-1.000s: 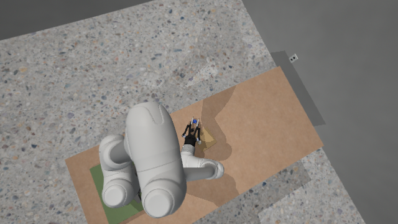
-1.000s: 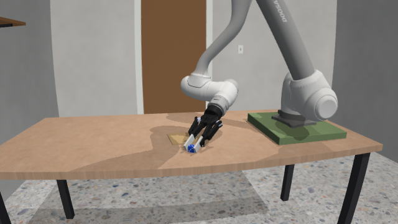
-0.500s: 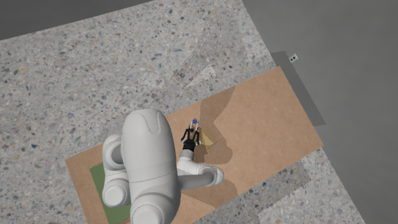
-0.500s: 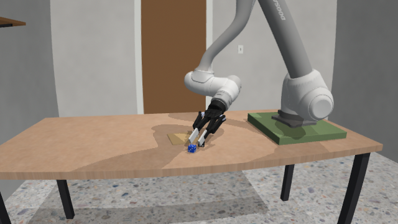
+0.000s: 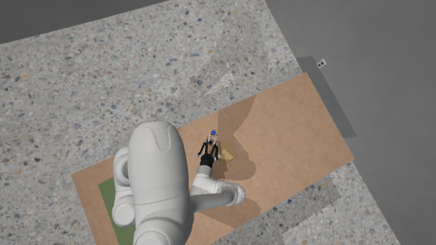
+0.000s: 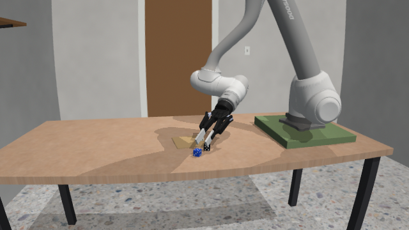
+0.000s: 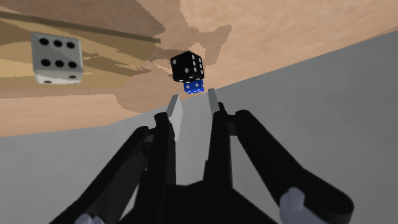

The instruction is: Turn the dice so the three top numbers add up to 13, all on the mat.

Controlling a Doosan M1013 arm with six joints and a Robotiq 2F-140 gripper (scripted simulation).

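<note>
The black die is 50 mm below my hand, 10 mm to the right of it and 10 mm behind it. Round my hand: white die: 120 mm to the right, 40 mm below, 20 mm behind; blue die: 50 mm below, 40 mm ahead, 30 mm to the left; tan mat: 120 mm to the right, 60 mm below, 30 mm ahead.
</note>
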